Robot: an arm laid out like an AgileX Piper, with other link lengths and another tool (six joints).
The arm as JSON. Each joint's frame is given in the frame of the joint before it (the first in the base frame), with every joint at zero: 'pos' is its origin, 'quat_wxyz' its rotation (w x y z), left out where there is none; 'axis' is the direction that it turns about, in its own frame. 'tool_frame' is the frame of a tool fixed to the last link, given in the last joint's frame.
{
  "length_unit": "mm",
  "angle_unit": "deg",
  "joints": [
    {
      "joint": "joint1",
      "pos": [
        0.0,
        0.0,
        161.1
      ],
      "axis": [
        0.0,
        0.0,
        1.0
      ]
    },
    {
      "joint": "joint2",
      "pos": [
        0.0,
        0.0,
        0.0
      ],
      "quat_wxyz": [
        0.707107,
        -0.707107,
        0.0,
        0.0
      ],
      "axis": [
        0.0,
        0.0,
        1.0
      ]
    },
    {
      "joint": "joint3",
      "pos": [
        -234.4,
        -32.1,
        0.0
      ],
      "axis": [
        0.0,
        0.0,
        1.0
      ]
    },
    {
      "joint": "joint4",
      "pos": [
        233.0,
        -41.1,
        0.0
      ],
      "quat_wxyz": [
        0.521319,
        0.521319,
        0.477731,
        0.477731
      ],
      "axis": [
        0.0,
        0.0,
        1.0
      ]
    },
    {
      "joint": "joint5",
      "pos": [
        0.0,
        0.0,
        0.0
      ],
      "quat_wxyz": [
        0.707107,
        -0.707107,
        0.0,
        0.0
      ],
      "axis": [
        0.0,
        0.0,
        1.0
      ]
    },
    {
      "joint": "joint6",
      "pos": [
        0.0,
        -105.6,
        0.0
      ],
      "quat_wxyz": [
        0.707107,
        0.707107,
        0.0,
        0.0
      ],
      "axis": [
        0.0,
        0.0,
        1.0
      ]
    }
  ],
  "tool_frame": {
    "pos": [
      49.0,
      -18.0,
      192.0
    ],
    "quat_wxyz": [
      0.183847,
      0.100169,
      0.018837,
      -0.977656
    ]
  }
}
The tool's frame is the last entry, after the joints.
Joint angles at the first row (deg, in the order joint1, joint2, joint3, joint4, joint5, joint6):
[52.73, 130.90, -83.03, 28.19, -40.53, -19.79]
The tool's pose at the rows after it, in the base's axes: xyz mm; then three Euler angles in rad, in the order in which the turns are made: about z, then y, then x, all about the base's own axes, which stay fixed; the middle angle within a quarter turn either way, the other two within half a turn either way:
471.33 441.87 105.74 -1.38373 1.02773 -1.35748
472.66 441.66 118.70 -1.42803 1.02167 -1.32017
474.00 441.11 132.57 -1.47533 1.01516 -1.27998
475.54 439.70 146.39 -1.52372 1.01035 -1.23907
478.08 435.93 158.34 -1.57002 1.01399 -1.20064
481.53 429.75 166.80 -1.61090 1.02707 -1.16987
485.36 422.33 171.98 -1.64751 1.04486 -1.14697
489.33 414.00 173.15 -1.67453 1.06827 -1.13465
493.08 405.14 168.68 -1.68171 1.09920 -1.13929
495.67 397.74 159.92 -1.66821 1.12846 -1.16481
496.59 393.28 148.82 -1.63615 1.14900 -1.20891
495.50 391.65 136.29 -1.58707 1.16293 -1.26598
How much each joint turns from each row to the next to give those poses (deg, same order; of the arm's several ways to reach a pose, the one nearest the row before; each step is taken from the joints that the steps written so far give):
[0.00, -1.03, 0.00, 0.06, 0.01, -1.07]
[0.00, -1.11, 0.00, 0.04, -0.06, -1.17]
[0.00, -1.17, 0.00, 0.07, -0.12, -1.25]
[0.00, -1.14, 0.00, 0.24, -0.20, -1.38]
[-0.02, -1.02, 0.00, 0.92, -0.29, -1.76]
[-0.05, -0.82, 0.00, 1.65, -0.28, -2.17]
[-0.08, -0.60, 0.00, 1.94, -0.24, -2.40]
[-0.10, -0.32, 0.00, 2.25, -0.20, -2.43]
[-0.10, 0.07, 0.00, 2.61, -0.12, -2.20]
[-0.09, 0.39, 0.00, 2.35, 0.09, -1.78]
[-0.05, 0.61, 0.00, 1.65, 0.33, -1.19]
[0.14, 0.77, 0.00, 1.30, 0.42, -0.65]

